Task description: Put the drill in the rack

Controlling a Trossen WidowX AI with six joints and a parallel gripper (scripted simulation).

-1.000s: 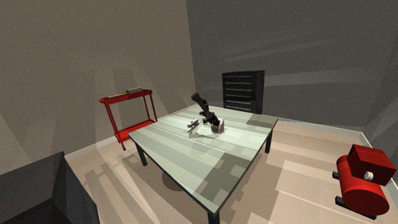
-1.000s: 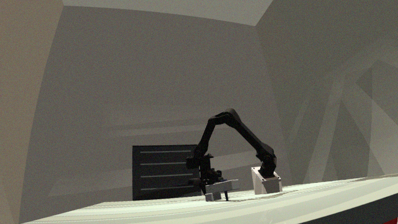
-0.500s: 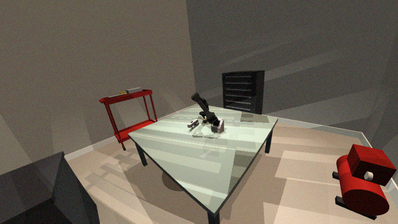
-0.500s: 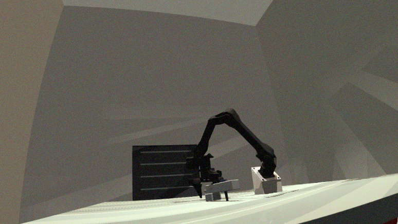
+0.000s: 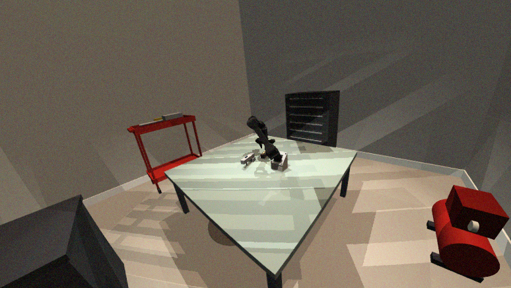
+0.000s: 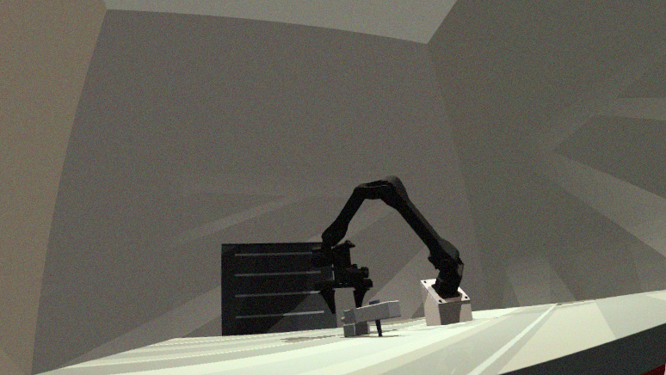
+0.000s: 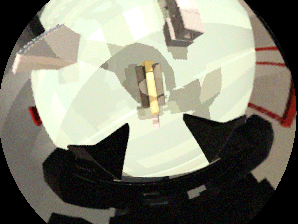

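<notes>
The drill lies 40 mm to the left of my gripper tip, 20 mm below it and 10 mm behind it. Also, from my gripper tip: blue key: 260 mm to the left, 20 mm ahead, 10 mm below; then rack: 50 mm to the left, 40 mm below, 10 mm behind; then grey fixture block: 230 mm to the left, 20 mm below, 20 mm ahead.
</notes>
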